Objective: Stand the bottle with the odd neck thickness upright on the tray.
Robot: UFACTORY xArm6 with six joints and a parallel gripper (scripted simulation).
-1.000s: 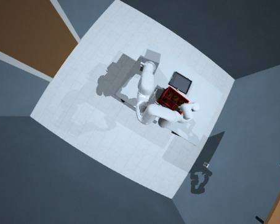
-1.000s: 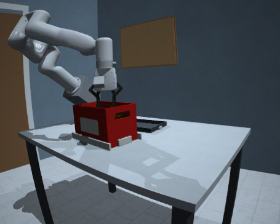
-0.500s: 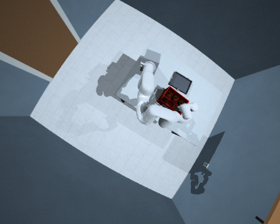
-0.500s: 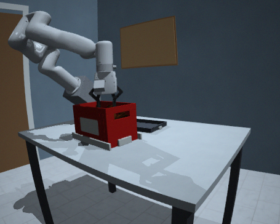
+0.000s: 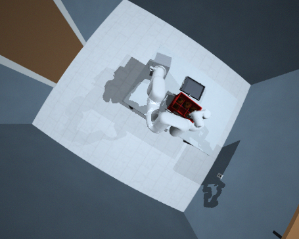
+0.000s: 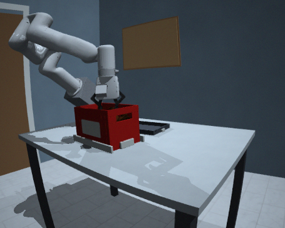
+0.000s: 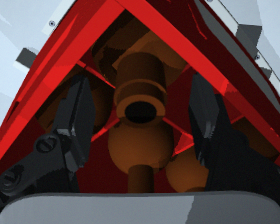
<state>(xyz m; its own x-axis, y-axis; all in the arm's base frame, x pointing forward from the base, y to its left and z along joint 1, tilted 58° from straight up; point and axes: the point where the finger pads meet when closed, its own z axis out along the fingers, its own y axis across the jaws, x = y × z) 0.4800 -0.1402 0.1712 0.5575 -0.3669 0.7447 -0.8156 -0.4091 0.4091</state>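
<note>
My hand is 7 cm past the red crate, 6 cm to the right of it and 8 cm above it. Round my hand: glass bottle 15 cm behind, 12 cm to the left, 8 cm below; then dark tray 3 cm behind, 35 cm to the left, 15 cm below.
</note>
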